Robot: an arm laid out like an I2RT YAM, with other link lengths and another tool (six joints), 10 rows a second.
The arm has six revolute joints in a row. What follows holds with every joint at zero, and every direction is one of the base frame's. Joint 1 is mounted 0.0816 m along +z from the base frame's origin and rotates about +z. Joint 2 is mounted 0.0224 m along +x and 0.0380 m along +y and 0.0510 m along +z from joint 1 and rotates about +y. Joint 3 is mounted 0.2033 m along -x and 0.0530 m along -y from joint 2 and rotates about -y. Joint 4 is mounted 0.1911 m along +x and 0.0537 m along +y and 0.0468 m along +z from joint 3 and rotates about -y. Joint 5 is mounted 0.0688 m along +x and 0.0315 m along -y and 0.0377 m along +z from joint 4 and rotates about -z. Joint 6 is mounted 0.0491 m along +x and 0.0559 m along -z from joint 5 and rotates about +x. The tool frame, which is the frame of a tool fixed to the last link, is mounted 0.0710 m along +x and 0.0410 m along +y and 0.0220 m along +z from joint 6; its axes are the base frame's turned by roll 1.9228, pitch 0.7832 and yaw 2.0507 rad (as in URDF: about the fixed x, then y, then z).
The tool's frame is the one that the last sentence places.
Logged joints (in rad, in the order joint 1, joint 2, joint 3, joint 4, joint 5, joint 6), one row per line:
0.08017 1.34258 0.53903 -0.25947 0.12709 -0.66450
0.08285 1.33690 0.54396 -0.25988 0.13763 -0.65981
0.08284 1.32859 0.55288 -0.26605 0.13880 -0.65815
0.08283 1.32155 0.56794 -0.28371 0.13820 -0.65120
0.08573 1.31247 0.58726 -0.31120 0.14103 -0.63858
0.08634 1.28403 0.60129 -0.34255 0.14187 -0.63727
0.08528 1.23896 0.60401 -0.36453 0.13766 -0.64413
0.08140 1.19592 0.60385 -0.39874 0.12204 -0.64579
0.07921 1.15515 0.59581 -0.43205 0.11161 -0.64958
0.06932 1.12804 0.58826 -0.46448 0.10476 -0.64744
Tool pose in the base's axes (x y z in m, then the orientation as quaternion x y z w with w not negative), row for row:
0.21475 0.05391 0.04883 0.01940 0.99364 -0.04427 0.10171
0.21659 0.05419 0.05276 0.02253 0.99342 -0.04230 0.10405
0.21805 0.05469 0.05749 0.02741 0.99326 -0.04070 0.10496
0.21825 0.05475 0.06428 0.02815 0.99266 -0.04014 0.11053
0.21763 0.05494 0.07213 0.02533 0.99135 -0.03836 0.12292
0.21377 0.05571 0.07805 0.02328 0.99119 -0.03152 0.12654
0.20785 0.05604 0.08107 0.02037 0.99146 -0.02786 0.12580
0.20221 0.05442 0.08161 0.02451 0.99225 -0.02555 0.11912
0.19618 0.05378 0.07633 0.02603 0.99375 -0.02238 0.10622
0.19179 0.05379 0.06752 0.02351 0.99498 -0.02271 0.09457
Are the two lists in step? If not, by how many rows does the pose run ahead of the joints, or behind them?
The pose runs 2 rows ahead of the joints: the pose in row i belongs to the joints in row i + 2.
